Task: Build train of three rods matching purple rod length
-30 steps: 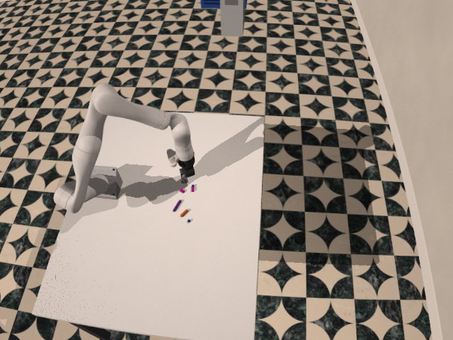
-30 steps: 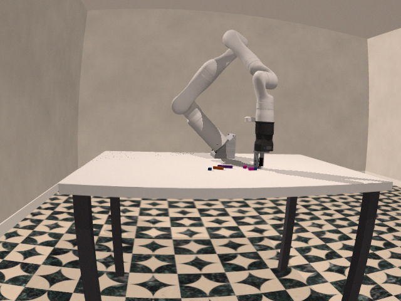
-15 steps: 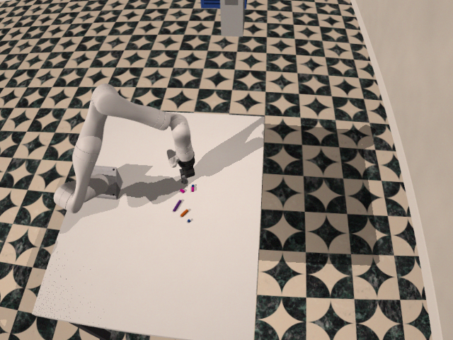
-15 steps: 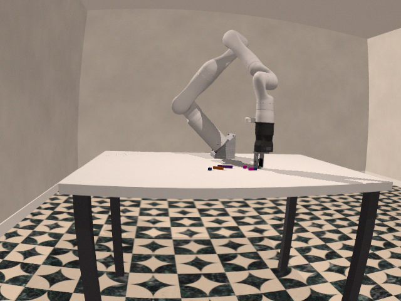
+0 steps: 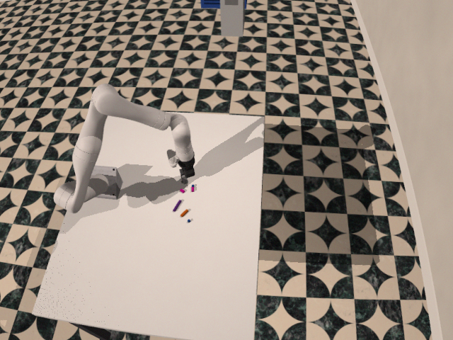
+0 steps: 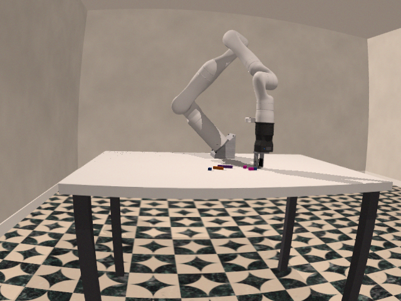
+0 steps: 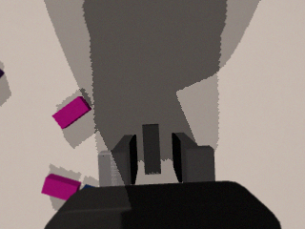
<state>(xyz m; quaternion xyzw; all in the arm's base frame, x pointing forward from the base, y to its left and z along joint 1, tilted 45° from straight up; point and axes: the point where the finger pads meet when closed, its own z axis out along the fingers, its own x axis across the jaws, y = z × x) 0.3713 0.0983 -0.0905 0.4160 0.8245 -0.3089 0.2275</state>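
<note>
Right now the grey rod is 2 cm below my hand. From my hand the other things lie so: purple rod (14 cm to the right, 2 cm below, 1 cm ahead); then orange rod (17 cm to the right, 5 cm ahead, 2 cm below).
</note>
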